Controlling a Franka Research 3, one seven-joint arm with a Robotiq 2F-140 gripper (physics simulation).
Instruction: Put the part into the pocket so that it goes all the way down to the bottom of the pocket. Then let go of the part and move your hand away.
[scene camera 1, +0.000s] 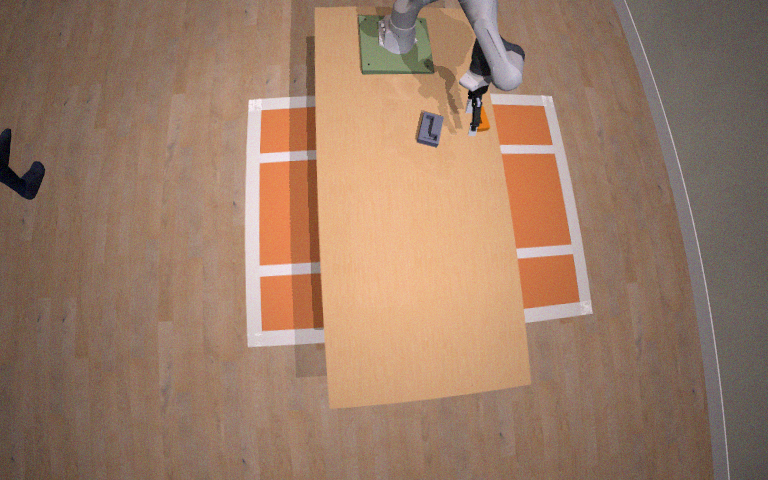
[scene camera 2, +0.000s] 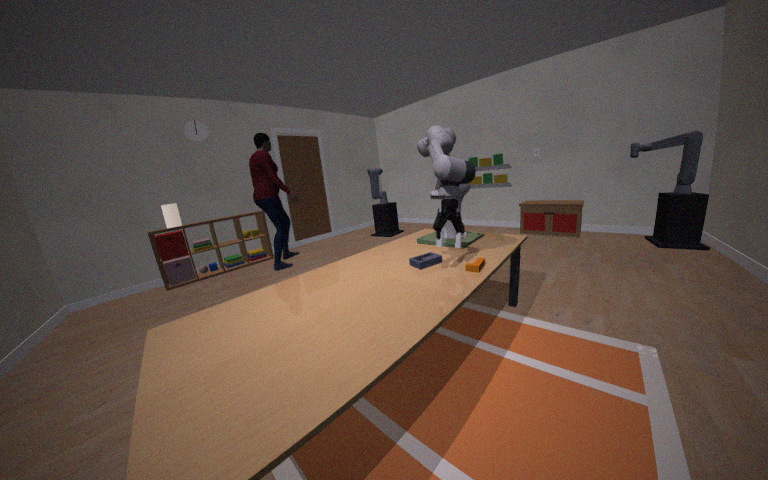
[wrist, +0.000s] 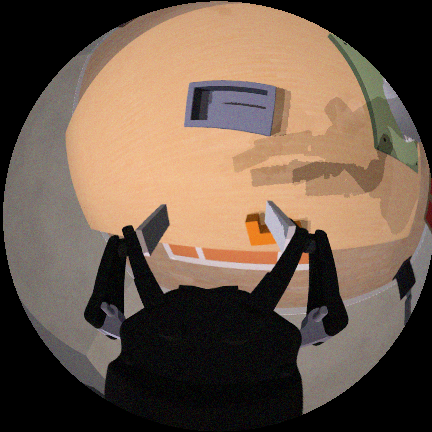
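Note:
The orange L-shaped part (scene camera 1: 484, 121) (scene camera 2: 474, 264) (wrist: 256, 237) lies flat on the table near its side edge. In the wrist view one finger pad hides some of it. The blue-grey block (scene camera 1: 423, 127) (scene camera 2: 421, 264) (wrist: 237, 119) with the L-shaped pocket stands on the table, apart from the part. The pocket holds no part. My gripper (scene camera 1: 471, 120) (scene camera 2: 449, 243) (wrist: 215, 212) is wide open and empty, above the table. In scene camera 1 it overlaps the part's near side; its exact height over the part is hard to tell.
The arm's base stands on a green plate (scene camera 1: 372, 63) (scene camera 2: 424, 240) (wrist: 356, 70) at one end of the wooden table (scene camera 1: 419, 254) (scene camera 2: 271, 339). A person (scene camera 2: 265, 175) stands beyond the table, near a low shelf unit. The arm's shadow falls near the block.

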